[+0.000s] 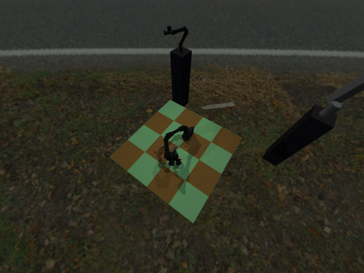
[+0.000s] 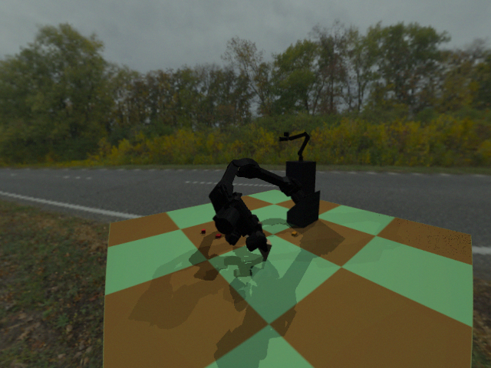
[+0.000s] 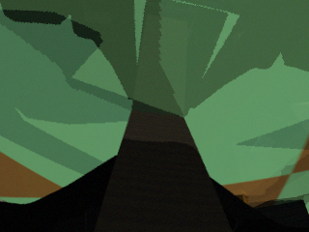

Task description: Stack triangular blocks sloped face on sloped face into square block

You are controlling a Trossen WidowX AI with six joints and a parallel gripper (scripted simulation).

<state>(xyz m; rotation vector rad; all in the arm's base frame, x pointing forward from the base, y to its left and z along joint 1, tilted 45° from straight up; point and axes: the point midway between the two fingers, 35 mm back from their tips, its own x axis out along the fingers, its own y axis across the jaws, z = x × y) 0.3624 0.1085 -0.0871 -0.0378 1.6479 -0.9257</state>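
Now: the wooden block 1 cm ahead of my gripper tip and 1 cm above it. Round my gripper tip: small orange piece (22 cm behind, 7 cm to the right, 4 cm below); small brown piece (2 cm behind, 31 cm to the right, 4 cm below).
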